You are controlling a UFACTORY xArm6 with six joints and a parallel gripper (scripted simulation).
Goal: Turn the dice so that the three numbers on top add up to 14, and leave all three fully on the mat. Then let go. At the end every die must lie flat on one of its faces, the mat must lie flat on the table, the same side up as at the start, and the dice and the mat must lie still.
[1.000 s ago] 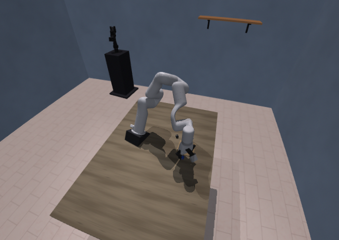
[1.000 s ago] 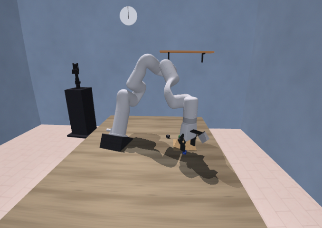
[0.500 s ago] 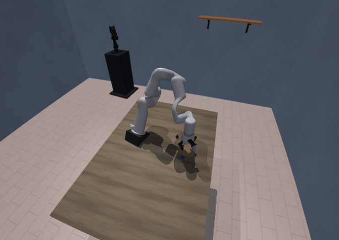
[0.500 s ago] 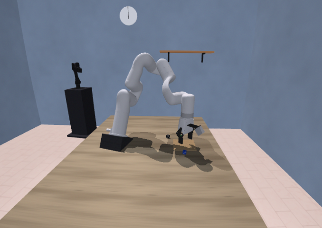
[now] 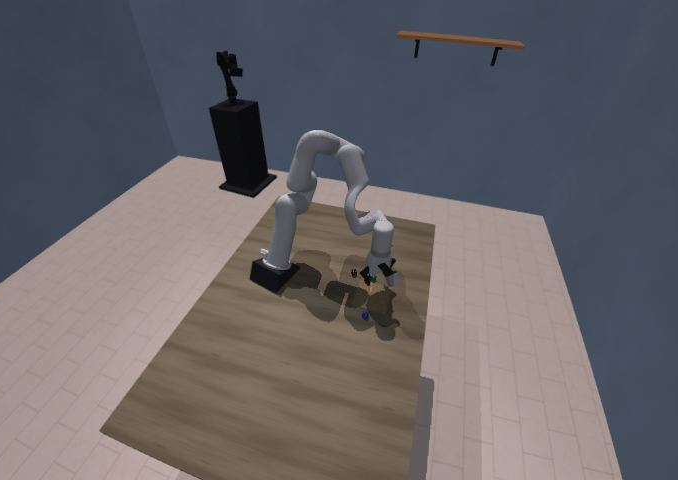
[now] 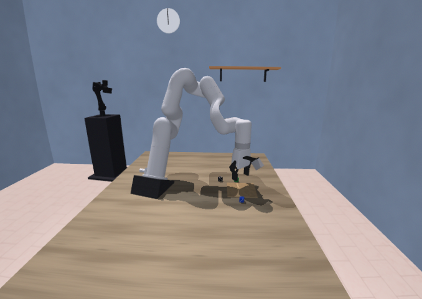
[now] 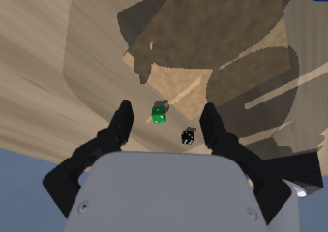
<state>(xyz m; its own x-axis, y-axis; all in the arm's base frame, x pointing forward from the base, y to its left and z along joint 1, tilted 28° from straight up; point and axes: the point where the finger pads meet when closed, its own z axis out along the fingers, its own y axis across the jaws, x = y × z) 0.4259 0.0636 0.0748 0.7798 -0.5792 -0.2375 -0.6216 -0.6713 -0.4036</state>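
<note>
My hand is 40 mm above the green die, 30 mm to the right of it and 20 mm past it. Also, from my hand: black die 110 mm behind, 40 mm below, 30 mm to the left; tan mat 60 mm to the right, 50 mm below, 10 mm ahead; blue die 170 mm to the right, 40 mm below, 10 mm ahead.
</note>
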